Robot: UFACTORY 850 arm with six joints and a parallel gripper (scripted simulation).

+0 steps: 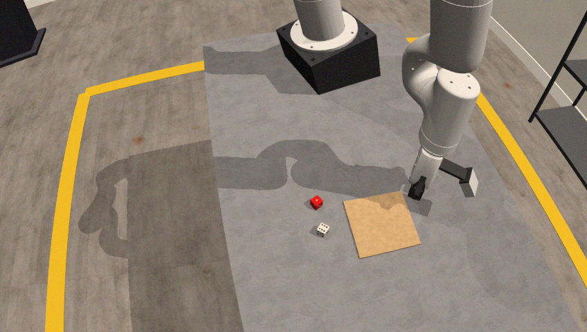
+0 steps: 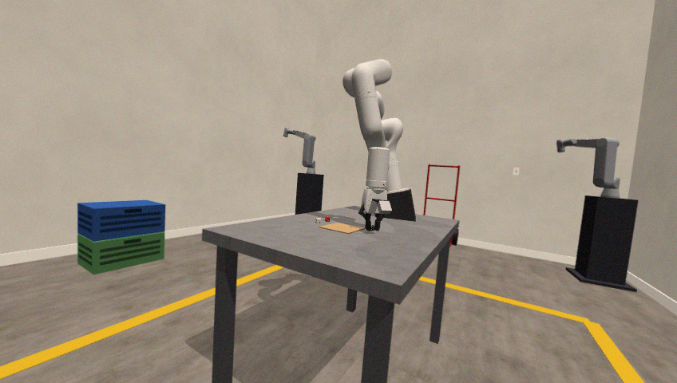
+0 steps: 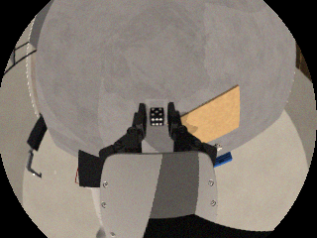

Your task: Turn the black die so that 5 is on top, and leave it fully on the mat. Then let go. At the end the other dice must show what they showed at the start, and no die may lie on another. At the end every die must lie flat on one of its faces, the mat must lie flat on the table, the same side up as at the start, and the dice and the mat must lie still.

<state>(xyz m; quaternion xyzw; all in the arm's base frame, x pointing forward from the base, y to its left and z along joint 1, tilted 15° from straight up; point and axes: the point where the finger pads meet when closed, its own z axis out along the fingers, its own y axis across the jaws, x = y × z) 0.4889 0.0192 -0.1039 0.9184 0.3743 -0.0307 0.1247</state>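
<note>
Now: hand 1 cm above the black die. Round my hand: white die 2 cm ahead, 24 cm to the right, 1 cm below; then mat 5 cm ahead, 11 cm to the right, 2 cm below; then red die 4 cm behind, 23 cm to the right, 1 cm below.
</note>
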